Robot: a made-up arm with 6 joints. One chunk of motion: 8 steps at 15 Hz.
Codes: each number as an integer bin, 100 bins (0 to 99) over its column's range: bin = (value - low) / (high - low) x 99, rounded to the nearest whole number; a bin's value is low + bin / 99 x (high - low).
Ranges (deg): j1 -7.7..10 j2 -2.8..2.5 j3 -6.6..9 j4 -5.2..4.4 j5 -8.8..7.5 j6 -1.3..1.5
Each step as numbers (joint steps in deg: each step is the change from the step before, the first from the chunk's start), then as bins.
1 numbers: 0.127 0.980 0.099 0.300 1.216 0.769
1 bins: 44 71 43 57 61 73
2 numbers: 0.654 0.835 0.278 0.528 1.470 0.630
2 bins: 47 68 44 59 62 68
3 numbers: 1.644 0.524 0.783 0.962 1.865 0.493
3 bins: 52 62 47 64 65 63
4 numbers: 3.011 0.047 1.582 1.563 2.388 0.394
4 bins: 60 53 52 70 68 60
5 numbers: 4.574 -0.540 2.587 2.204 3.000 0.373
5 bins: 69 42 58 76 72 59
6 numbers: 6.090 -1.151 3.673 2.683 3.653 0.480
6 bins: 77 31 65 81 76 63
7 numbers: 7.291 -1.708 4.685 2.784 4.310 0.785
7 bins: 84 20 72 82 80 74
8 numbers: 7.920 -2.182 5.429 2.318 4.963 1.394
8 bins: 87 12 76 78 84 95
